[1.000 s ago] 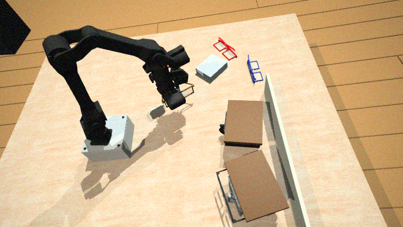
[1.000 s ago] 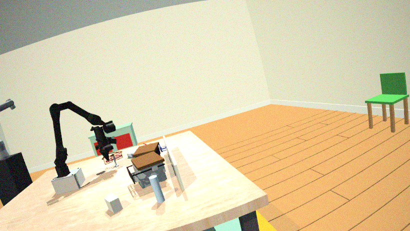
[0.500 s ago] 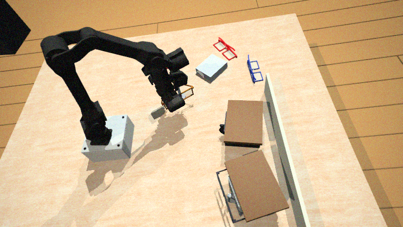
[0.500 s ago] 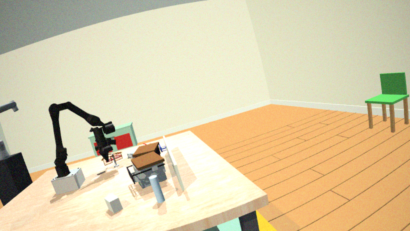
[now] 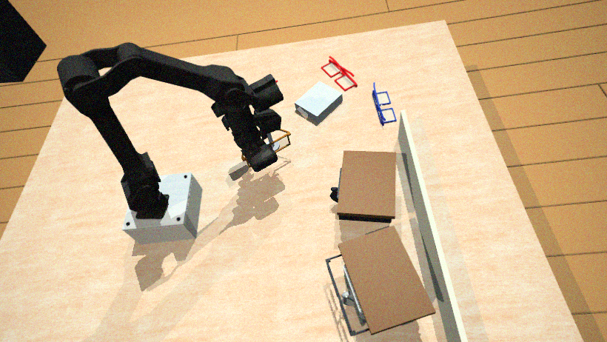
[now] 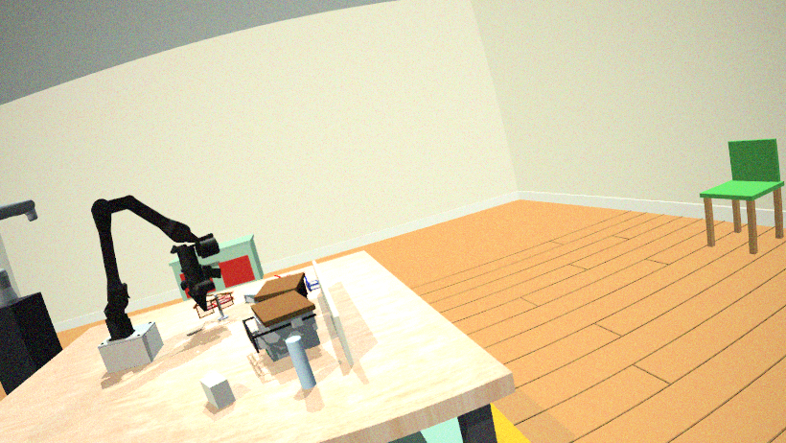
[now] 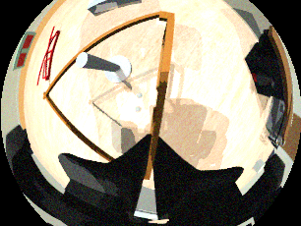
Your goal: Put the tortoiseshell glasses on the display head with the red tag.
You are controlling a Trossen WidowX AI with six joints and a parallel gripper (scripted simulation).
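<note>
My gripper tip is now 20 mm short of the white peg, 80 mm to the right of it and 40 mm above it. Also, from my gripper tip: pale blue cylinder: 350 mm ahead, 540 mm to the right, 10 mm below; then white cube: 160 mm ahead, 520 mm to the right, 40 mm below; then long white board: 400 mm ahead, 200 mm to the right, 10 mm below.
</note>
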